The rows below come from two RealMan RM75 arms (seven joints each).
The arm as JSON. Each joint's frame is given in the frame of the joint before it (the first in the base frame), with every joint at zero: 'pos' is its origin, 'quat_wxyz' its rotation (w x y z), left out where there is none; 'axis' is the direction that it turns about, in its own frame. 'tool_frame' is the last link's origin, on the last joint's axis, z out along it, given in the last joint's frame.
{
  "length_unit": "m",
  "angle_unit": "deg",
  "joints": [
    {
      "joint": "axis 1",
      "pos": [
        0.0,
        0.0,
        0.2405
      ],
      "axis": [
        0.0,
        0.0,
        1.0
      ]
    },
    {
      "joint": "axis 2",
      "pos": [
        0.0,
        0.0,
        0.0
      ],
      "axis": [
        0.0,
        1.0,
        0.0
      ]
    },
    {
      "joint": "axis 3",
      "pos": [
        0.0,
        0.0,
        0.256
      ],
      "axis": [
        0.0,
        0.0,
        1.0
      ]
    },
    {
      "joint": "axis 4",
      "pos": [
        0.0,
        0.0,
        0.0
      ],
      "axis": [
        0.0,
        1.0,
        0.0
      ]
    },
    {
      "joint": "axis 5",
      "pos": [
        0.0,
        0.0,
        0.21
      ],
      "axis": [
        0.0,
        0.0,
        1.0
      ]
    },
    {
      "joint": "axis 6",
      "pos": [
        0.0,
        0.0,
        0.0
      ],
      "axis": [
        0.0,
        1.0,
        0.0
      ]
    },
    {
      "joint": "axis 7",
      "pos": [
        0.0,
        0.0,
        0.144
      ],
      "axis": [
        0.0,
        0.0,
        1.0
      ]
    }
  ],
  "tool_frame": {
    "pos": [
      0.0,
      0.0,
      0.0
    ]
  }
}
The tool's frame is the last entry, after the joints.
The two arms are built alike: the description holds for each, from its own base.
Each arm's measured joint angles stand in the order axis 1, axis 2, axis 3, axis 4, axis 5, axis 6, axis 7.
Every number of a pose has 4 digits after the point.
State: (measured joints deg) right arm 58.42 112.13 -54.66 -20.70 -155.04 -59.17 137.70; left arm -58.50 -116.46 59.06 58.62 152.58 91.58 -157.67
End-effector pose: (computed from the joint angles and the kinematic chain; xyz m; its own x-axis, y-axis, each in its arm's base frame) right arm 0.2407 0.4422 -0.0127 0.5851 -0.8097 0.0455 -0.6767 -0.5184 -0.5229; left arm -0.1118 0.4271 0.0295 0.5896 0.8073 -0.0247 0.7275 -0.5441 -0.4180
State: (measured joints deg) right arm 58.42 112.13 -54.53 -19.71 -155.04 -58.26 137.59; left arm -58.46 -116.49 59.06 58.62 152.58 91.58 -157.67
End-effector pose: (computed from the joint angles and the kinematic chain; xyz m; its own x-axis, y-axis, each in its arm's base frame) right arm 0.2437 0.4411 -0.0147 0.5805 -0.8131 0.0434 -0.6792 -0.5129 -0.5249; left arm -0.1120 0.4270 0.0292 0.5891 0.8077 -0.0249 0.7280 -0.5438 -0.4176
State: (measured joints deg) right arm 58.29 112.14 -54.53 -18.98 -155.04 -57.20 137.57; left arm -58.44 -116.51 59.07 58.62 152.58 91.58 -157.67
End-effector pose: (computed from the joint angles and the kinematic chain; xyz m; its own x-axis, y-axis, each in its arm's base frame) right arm 0.2470 0.4405 -0.0160 0.5773 -0.8157 0.0385 -0.6798 -0.5062 -0.5307; left arm -0.1121 0.4269 0.0291 0.5889 0.8078 -0.0252 0.7281 -0.5438 -0.4173
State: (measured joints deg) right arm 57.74 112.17 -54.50 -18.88 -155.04 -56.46 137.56; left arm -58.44 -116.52 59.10 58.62 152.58 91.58 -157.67
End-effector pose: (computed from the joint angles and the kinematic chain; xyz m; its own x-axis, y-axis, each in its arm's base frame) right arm 0.2515 0.4394 -0.0159 0.5726 -0.8192 0.0312 -0.6817 -0.4970 -0.5369; left arm -0.1121 0.4268 0.0289 0.5890 0.8077 -0.0257 0.7279 -0.5441 -0.4173
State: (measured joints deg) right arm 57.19 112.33 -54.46 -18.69 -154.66 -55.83 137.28; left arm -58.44 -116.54 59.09 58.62 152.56 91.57 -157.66
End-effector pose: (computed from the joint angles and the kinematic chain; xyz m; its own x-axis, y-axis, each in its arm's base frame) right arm 0.2552 0.4374 -0.0177 0.5687 -0.8222 0.0240 -0.6868 -0.4908 -0.5361; left arm -0.1120 0.4268 0.0288 0.5892 0.8076 -0.0255 0.7280 -0.5443 -0.4167
